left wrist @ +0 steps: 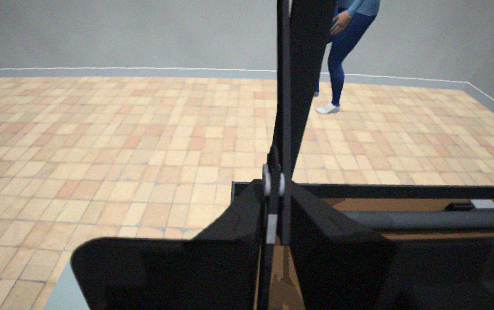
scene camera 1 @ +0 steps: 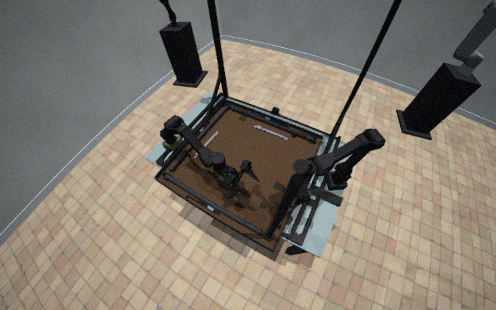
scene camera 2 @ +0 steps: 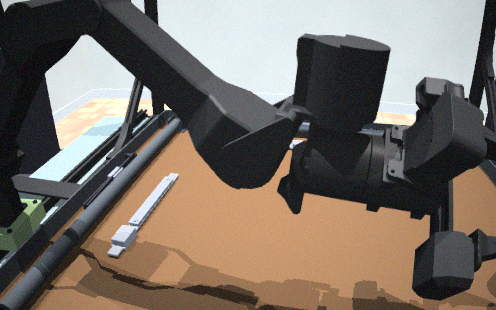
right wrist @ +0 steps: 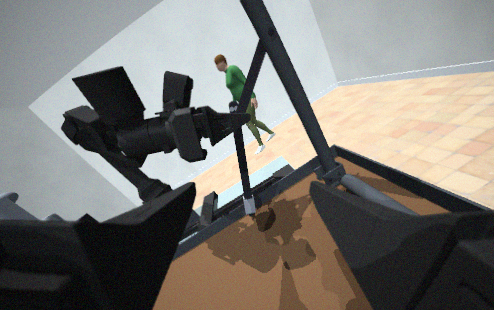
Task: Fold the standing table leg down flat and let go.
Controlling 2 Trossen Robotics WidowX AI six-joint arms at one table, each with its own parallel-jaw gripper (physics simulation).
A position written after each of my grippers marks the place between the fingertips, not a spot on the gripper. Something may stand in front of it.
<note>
I see my left gripper (left wrist: 271, 187), my right gripper (right wrist: 254, 187), a dark table leg (scene camera 1: 296, 181) and a brown tabletop (scene camera 2: 204, 237).
My left gripper shows as well in the right wrist view (right wrist: 249, 116). The brown tabletop shows as well in scene camera 1 (scene camera 1: 272, 157).
</note>
